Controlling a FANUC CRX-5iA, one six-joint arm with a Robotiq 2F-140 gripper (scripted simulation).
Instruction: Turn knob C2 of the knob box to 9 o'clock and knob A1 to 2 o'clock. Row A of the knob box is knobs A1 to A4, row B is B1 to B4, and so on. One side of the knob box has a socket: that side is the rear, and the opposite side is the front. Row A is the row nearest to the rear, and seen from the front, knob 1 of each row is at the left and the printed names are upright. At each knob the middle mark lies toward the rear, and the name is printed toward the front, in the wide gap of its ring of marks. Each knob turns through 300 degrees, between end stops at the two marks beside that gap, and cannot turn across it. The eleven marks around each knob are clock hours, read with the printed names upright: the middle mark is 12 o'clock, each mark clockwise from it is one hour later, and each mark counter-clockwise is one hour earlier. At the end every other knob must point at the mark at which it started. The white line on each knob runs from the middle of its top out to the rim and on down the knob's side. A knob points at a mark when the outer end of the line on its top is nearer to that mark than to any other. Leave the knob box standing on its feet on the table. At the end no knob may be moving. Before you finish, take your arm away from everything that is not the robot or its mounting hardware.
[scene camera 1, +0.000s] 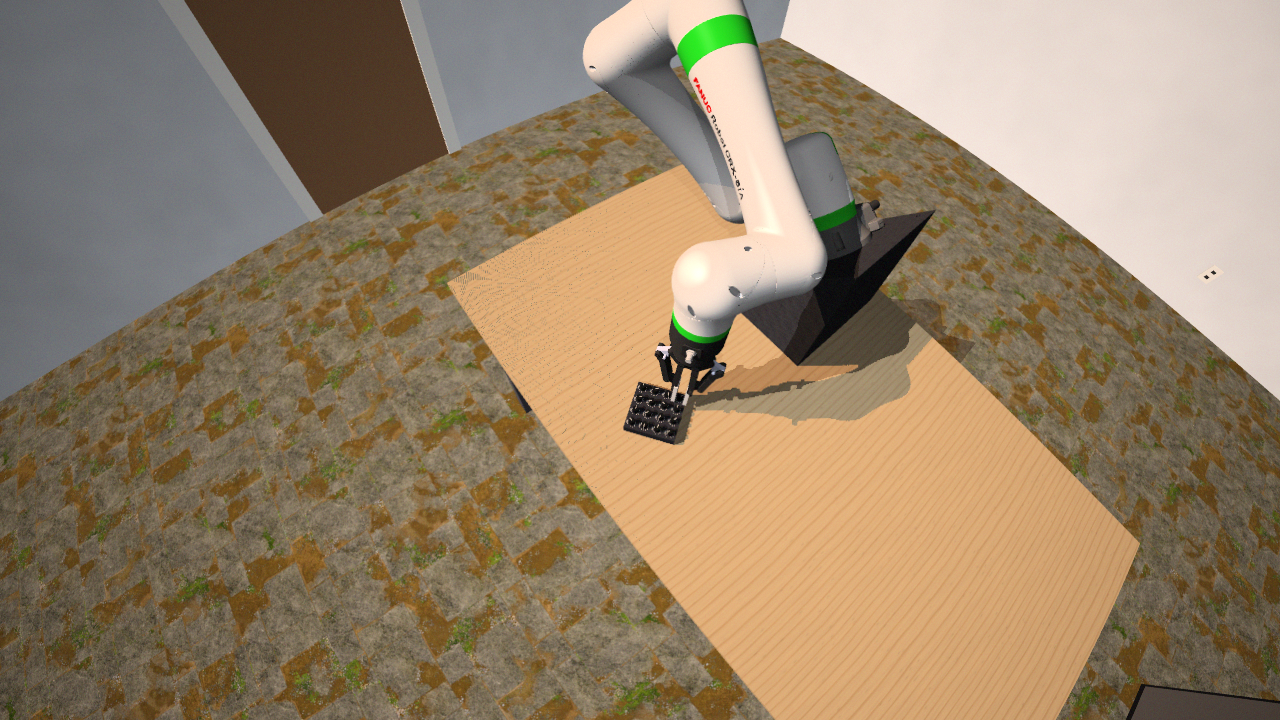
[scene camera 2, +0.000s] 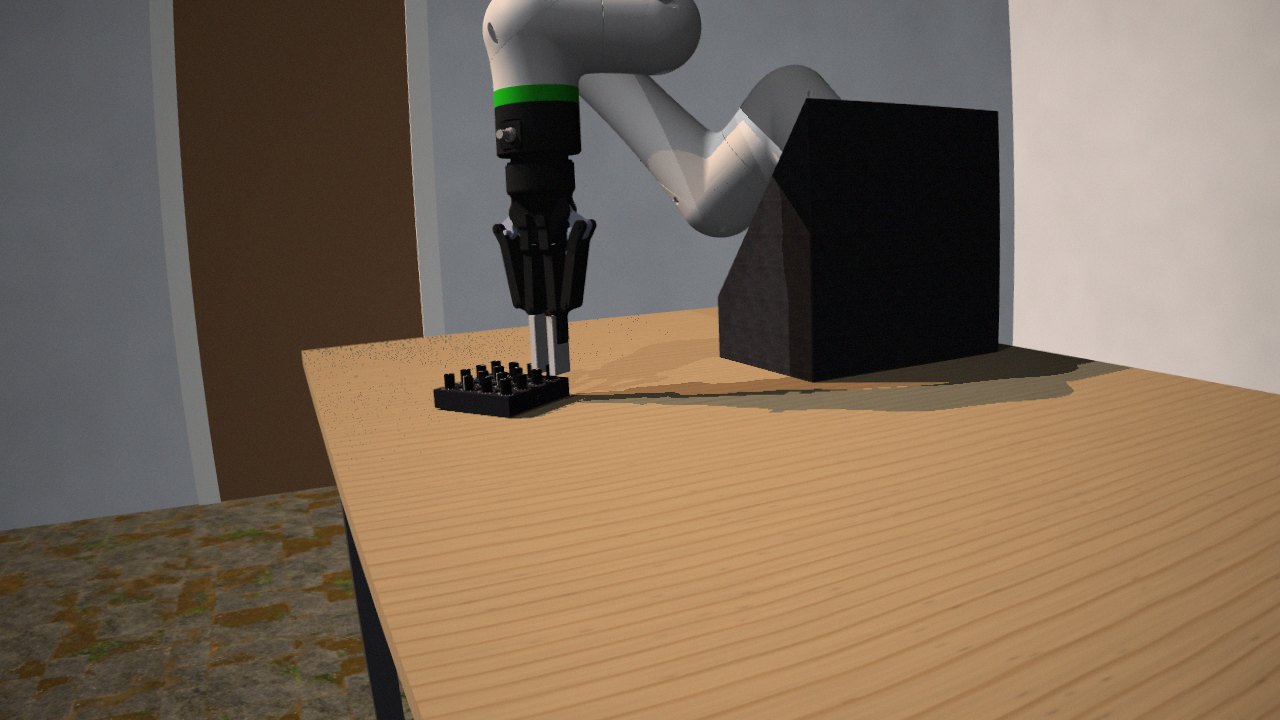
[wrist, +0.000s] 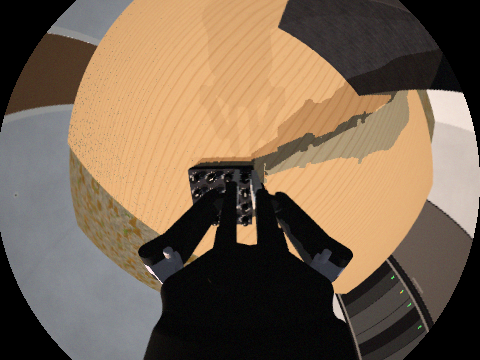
Labels:
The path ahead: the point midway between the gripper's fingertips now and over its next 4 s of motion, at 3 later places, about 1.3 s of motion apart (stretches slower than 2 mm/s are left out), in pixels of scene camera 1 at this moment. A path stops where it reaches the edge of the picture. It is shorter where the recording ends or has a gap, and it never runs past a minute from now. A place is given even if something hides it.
My gripper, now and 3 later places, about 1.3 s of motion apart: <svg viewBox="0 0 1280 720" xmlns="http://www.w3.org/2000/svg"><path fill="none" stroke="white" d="M680 397L682 389L682 387L683 386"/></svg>

